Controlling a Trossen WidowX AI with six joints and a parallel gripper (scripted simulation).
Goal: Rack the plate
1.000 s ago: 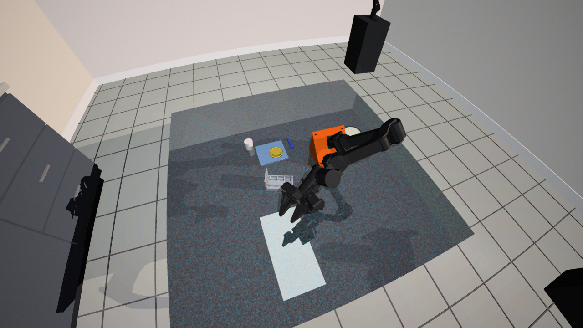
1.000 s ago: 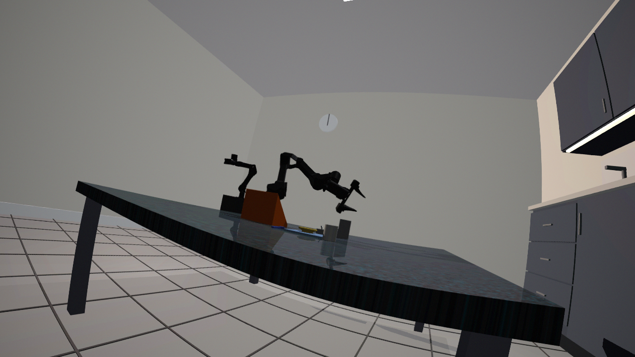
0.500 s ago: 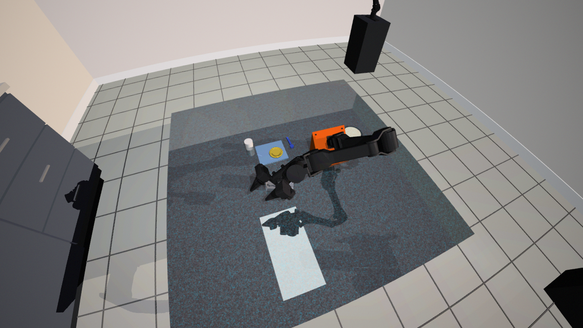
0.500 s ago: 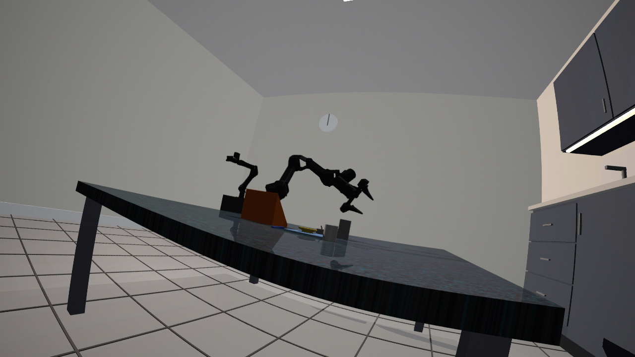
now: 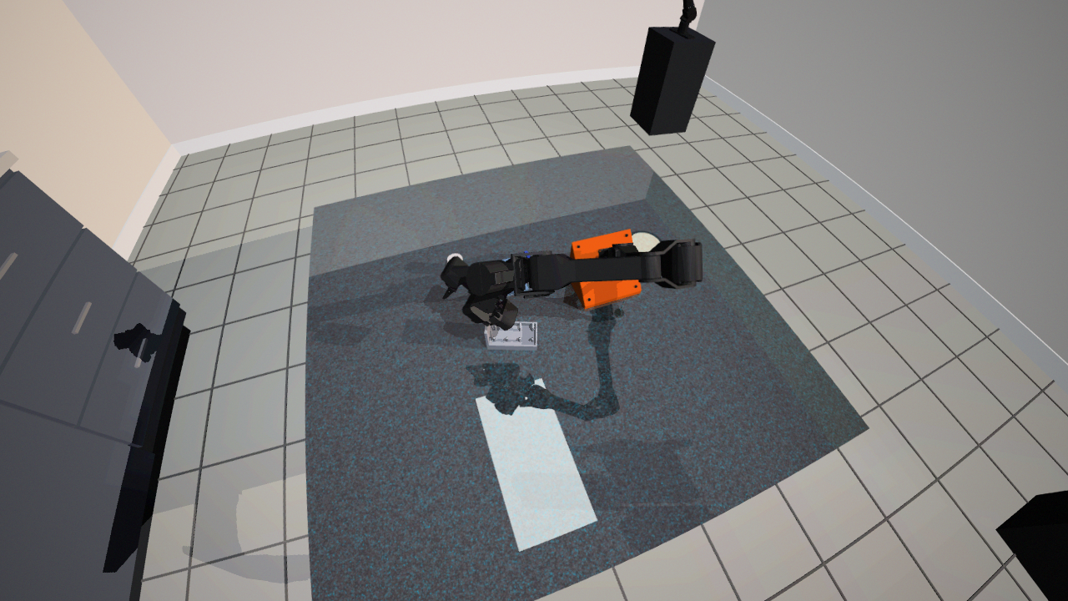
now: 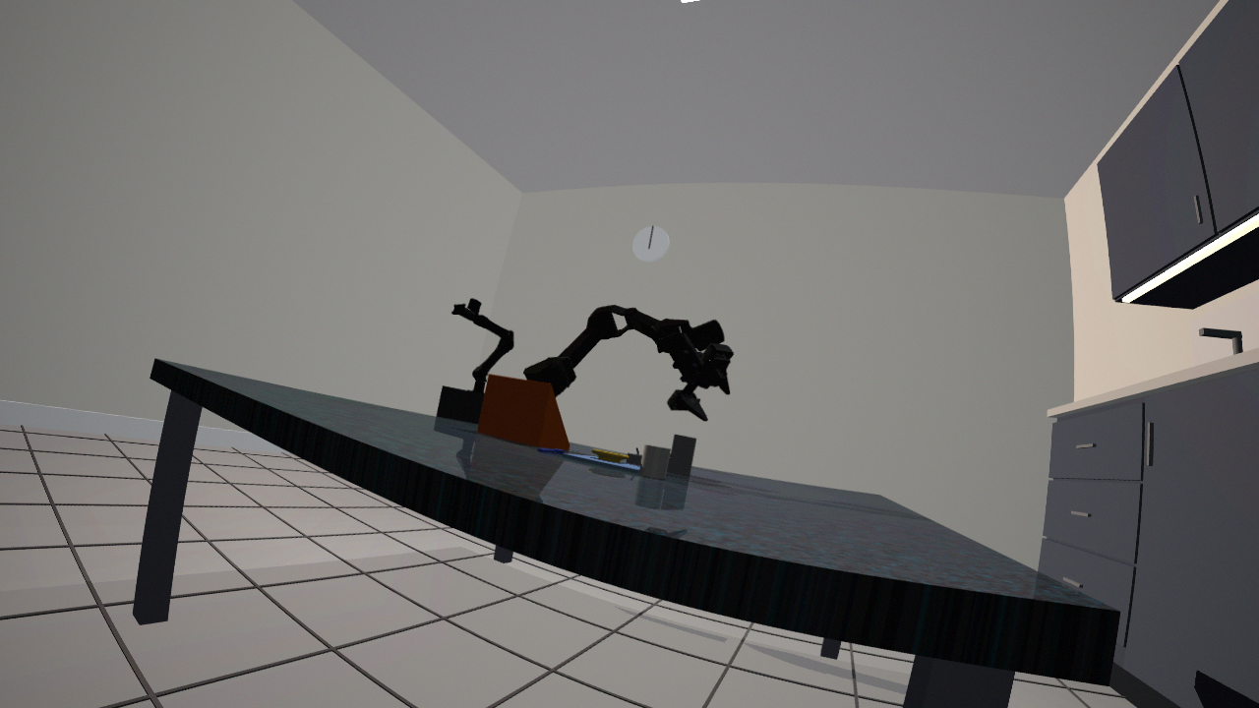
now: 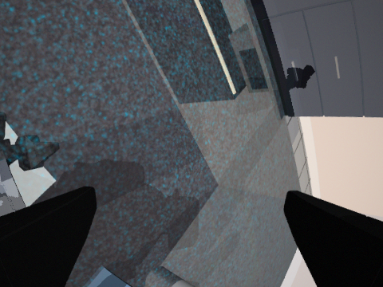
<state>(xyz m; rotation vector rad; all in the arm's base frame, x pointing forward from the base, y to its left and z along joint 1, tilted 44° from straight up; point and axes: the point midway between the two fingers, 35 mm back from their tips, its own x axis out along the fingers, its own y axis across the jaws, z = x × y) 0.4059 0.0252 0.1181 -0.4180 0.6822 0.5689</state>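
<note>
My gripper tip is now 160 mm to the left of the yellow plate, 140 mm past it and 130 mm above it. Also, from my gripper tip: blue mat: 180 mm to the right, 150 mm below, 120 mm behind; grey dish rack: 130 mm below, 120 mm behind, 20 mm to the left; white cup: 250 mm to the right, 120 mm below, 20 mm behind.
</note>
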